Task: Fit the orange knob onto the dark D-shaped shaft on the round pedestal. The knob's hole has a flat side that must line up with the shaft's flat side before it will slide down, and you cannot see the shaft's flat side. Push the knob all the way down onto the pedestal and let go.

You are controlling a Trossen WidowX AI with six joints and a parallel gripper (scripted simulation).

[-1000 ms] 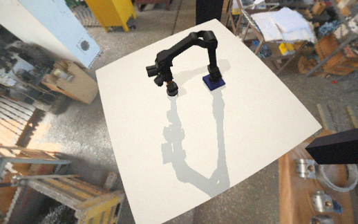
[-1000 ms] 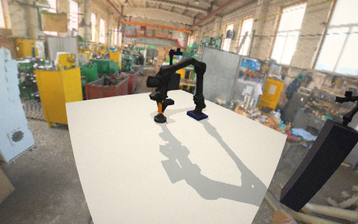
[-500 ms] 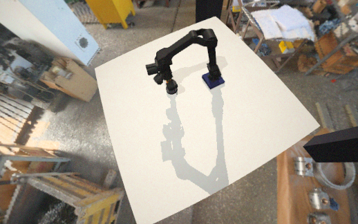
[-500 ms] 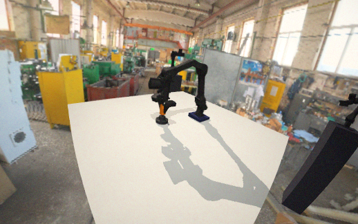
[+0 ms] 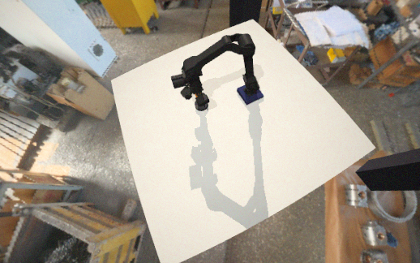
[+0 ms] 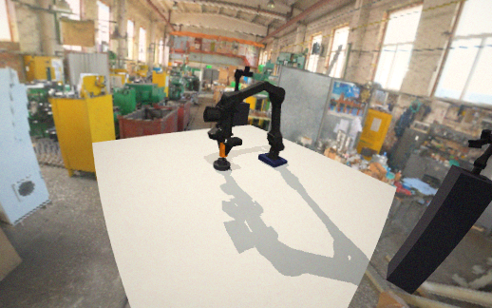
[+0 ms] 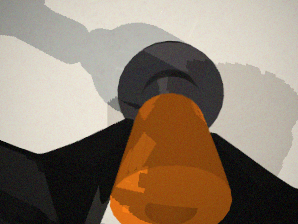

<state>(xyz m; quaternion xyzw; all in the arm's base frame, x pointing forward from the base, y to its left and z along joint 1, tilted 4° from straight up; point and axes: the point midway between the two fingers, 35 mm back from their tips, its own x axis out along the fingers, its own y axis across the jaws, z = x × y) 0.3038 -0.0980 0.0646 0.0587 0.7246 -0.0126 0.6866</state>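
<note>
Right now my gripper tip is 20 mm below the orange knob. Round my gripper tip: pedestal 40 mm below.
</note>
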